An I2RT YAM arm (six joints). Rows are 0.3 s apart.
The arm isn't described. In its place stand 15 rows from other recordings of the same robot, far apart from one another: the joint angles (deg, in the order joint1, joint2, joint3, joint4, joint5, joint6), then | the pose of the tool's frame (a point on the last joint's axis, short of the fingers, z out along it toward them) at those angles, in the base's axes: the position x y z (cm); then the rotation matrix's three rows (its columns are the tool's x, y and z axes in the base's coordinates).
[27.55 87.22 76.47 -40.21 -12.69 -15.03] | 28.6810 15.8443 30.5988; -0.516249 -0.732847 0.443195; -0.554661 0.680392 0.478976; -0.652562 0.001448 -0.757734
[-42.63 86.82 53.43 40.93 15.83 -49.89] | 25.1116 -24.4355 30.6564; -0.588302 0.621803 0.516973; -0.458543 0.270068 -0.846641; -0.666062 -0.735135 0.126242
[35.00 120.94 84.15 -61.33 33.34 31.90] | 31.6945 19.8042 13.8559; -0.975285 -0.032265 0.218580; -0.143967 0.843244 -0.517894; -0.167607 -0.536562 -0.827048
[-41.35 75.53 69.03 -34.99 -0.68 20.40] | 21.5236 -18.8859 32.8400; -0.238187 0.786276 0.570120; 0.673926 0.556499 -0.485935; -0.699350 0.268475 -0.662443
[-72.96 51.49 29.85 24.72 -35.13 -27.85] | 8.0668 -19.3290 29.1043; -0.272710 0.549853 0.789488; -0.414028 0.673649 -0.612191; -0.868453 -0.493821 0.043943
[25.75 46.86 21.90 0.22 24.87 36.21] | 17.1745 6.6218 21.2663; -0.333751 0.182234 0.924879; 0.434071 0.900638 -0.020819; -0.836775 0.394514 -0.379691
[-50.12 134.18 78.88 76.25 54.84 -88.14] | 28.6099 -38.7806 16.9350; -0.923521 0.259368 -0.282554; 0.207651 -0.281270 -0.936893; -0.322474 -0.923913 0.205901
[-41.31 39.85 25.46 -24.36 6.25 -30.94] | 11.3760 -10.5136 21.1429; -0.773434 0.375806 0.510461; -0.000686 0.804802 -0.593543; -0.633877 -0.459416 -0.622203
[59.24 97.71 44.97 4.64 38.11 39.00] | 18.2352 26.3426 14.0519; -0.588682 -0.122067 0.799095; -0.020918 0.990502 0.135895; -0.808094 0.063284 -0.585645
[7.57 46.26 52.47 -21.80 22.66 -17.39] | 17.7725 0.9783 36.1671; -0.327841 0.155406 0.931863; -0.321797 0.909023 -0.264809; -0.888238 -0.386686 -0.248006
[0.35 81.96 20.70 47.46 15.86 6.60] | 25.8663 -0.8149 16.3119; -0.207120 0.285214 0.935817; 0.109299 0.957318 -0.267576; -0.972191 0.046863 -0.229453
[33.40 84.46 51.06 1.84 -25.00 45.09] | 26.1061 19.0160 23.5874; -0.874735 -0.255016 0.412075; 0.192056 0.598274 0.777935; -0.444919 0.759628 -0.474353
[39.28 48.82 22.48 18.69 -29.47 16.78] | 14.0951 13.7912 24.3288; -0.366746 -0.859330 0.356440; 0.024743 0.373991 0.927102; -0.929992 0.348831 -0.115897
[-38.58 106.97 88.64 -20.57 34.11 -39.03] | 32.2932 -28.3146 28.0934; -0.921328 0.356980 0.154009; 0.067997 0.537980 -0.840211; -0.382793 -0.763638 -0.519930
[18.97 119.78 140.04 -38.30 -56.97 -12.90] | 41.4910 17.4183 45.4838; -0.077610 -0.972948 0.217597; -0.155355 0.227392 0.961331; -0.984805 0.040804 -0.168800
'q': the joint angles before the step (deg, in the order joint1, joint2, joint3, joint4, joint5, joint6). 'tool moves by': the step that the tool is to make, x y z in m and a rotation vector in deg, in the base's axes. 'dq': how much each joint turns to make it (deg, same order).
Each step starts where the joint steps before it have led.
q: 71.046, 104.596, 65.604, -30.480, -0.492, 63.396
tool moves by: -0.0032, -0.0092, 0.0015, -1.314, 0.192, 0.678
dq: 0.007, -1.701, -1.578, -1.434, 0.002, -0.715
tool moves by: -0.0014, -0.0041, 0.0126, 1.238, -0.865, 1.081
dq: 0.001, -2.457, -0.128, -0.887, 0.023, -1.157
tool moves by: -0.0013, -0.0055, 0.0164, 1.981, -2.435, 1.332
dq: 0.016, -3.315, -0.350, -0.298, 1.047, -1.842
